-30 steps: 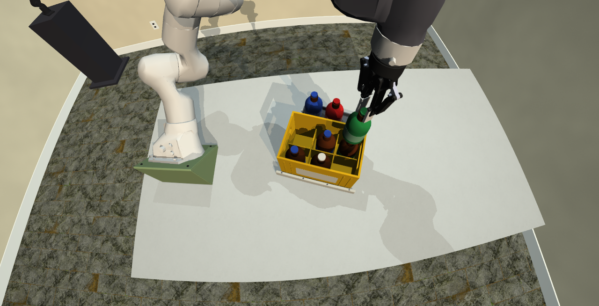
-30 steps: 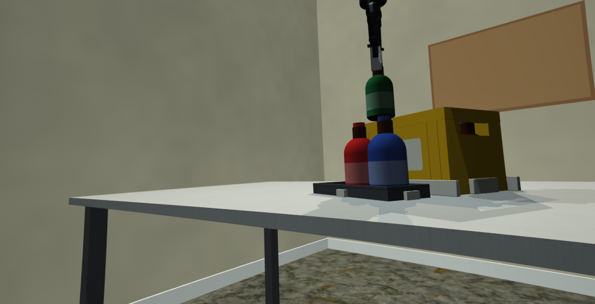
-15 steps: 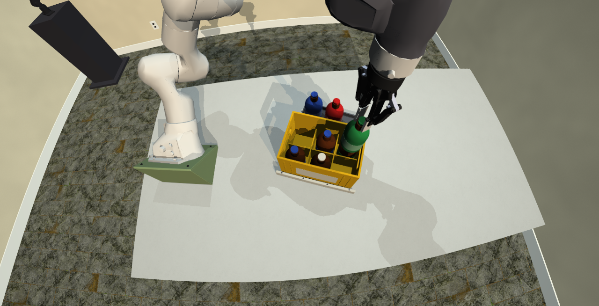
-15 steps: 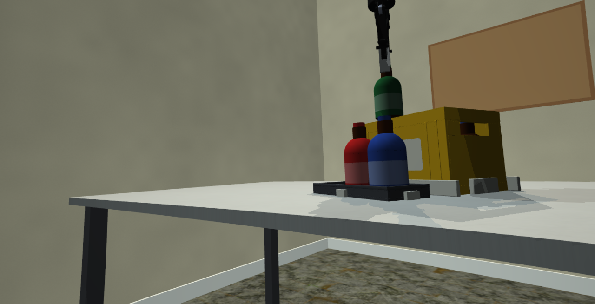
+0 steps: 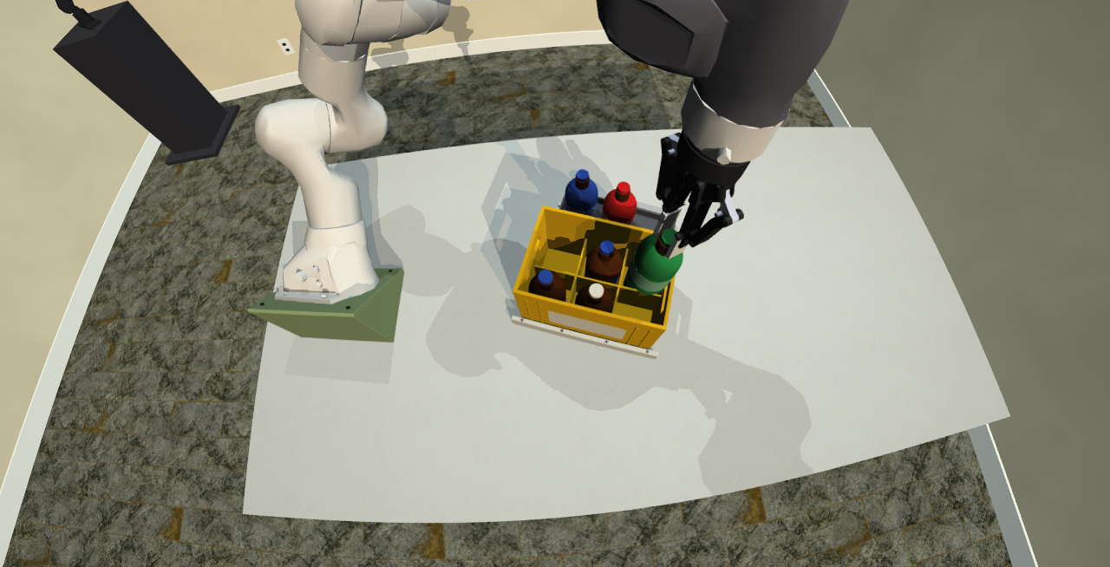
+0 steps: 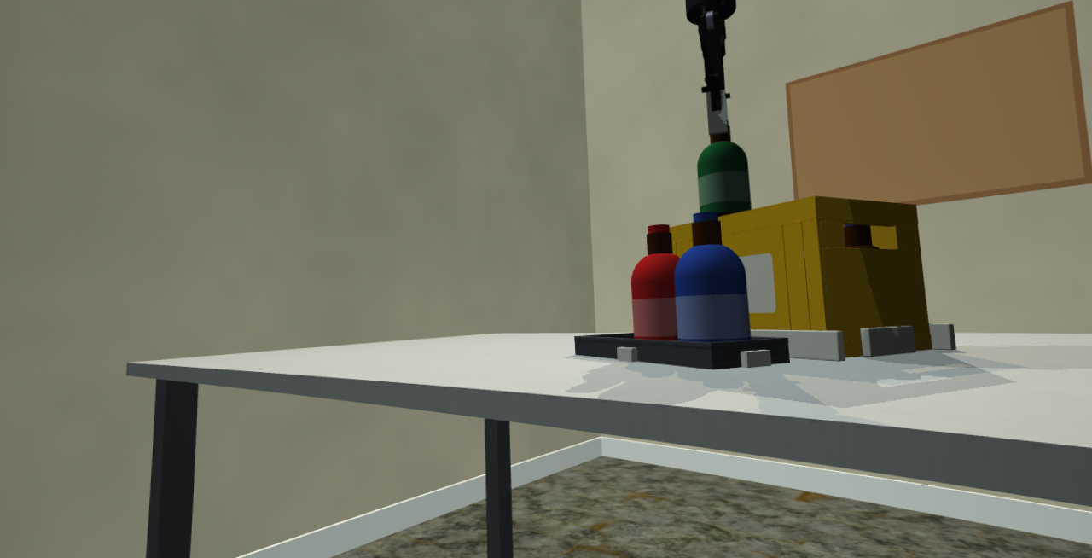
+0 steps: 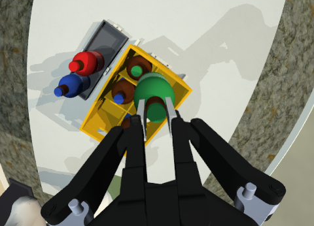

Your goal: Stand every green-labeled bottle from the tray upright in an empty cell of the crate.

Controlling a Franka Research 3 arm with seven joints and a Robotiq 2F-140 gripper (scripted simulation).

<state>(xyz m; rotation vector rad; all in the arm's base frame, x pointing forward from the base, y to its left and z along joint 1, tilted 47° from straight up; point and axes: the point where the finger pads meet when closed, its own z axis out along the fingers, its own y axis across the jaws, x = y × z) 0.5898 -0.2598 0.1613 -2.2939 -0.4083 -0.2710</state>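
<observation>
Now: hand 90 mm above the green-labeled bottle. Also, from my hand: blue-labeled bottle 270 mm below, 250 mm to the left, 90 mm behind; then red bottle 270 mm below, 220 mm to the left, 10 mm behind; then dark tray 340 mm below, 220 mm to the left, 10 mm behind.
</observation>
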